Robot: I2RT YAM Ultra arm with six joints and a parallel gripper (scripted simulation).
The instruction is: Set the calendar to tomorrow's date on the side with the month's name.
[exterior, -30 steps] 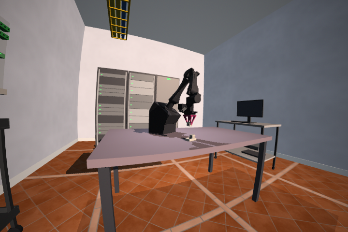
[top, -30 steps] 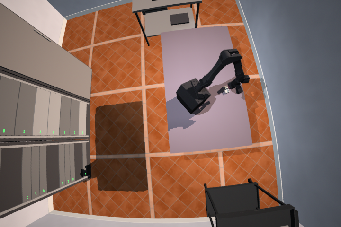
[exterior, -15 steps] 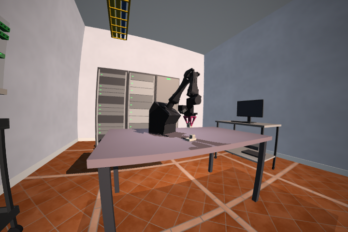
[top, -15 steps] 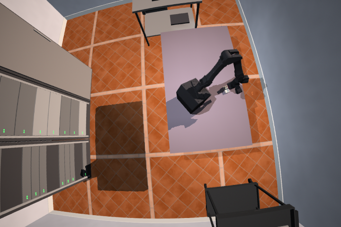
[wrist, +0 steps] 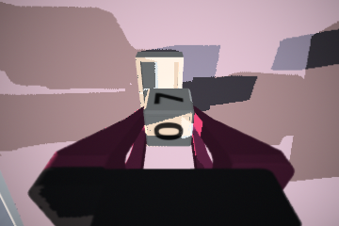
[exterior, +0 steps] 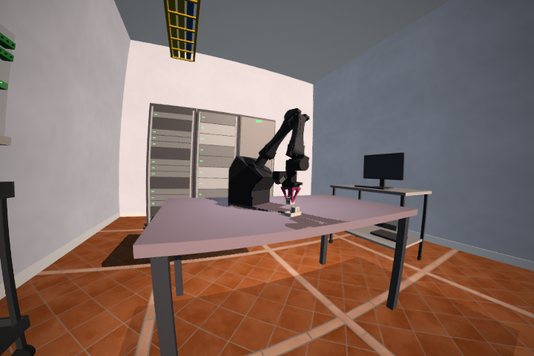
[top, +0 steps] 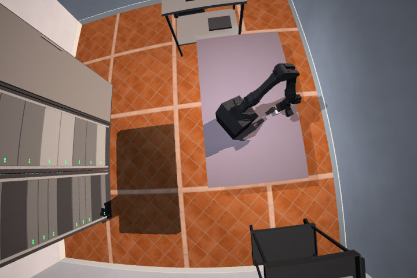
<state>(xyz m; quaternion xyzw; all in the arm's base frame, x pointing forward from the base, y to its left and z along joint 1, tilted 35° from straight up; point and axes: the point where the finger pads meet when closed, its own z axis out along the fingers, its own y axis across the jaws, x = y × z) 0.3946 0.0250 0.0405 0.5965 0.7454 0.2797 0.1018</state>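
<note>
Now: the cream tray 70 mm below my hand and 20 mm to the left of it. Also, from my hand: cream digit cube: right at my hand.
</note>
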